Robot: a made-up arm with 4 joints. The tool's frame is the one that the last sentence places.
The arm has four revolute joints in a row. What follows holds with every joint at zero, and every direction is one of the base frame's.
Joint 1 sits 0.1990 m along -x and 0.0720 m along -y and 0.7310 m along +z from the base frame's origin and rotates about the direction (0.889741, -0.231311, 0.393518), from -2.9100 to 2.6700 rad.
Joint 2 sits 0.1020 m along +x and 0.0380 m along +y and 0.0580 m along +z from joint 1 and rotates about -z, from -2.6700 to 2.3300 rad.
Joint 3 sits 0.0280 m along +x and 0.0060 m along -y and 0.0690 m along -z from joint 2 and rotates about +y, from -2.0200 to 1.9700 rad.
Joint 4 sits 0.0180 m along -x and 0.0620 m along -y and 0.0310 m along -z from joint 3 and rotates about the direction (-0.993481, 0.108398, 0.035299), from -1.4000 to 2.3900 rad.
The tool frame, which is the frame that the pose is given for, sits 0.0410 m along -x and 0.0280 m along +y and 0.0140 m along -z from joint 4; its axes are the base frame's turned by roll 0.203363, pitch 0.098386 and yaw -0.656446 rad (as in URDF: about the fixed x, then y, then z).
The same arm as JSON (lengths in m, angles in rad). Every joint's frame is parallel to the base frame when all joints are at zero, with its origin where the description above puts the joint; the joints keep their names.
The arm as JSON. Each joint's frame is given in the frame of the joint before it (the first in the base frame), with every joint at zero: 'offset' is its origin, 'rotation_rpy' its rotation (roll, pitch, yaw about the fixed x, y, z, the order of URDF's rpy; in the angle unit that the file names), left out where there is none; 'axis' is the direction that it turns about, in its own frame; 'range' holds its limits. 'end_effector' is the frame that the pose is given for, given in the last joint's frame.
{
  "length_unit": "m",
  "angle_unit": "rad",
  "chain": [
    {
      "id": "joint 1",
      "offset": [
        -0.199,
        -0.072,
        0.731
      ],
      "axis": [
        0.889741,
        -0.231311,
        0.393518
      ],
      "range": [
        -2.91,
        2.67
      ]
    },
    {
      "id": "joint 2",
      "offset": [
        0.102,
        0.038,
        0.058
      ],
      "axis": "-z",
      "range": [
        -2.67,
        2.33
      ]
    },
    {
      "id": "joint 3",
      "offset": [
        0.028,
        -0.006,
        -0.069
      ],
      "axis": "+y",
      "range": [
        -2.02,
        1.97
      ]
    },
    {
      "id": "joint 4",
      "offset": [
        -0.018,
        -0.062,
        -0.031
      ],
      "axis": [
        -0.993481,
        0.108398,
        0.035299
      ],
      "range": [
        -1.4,
        2.39
      ]
    }
  ],
  "end_effector": {
    "offset": [
      -0.041,
      0.028,
      -0.014
    ],
    "rotation_rpy": [
      0.2034,
      0.0984,
      -0.6564
    ]
  }
}

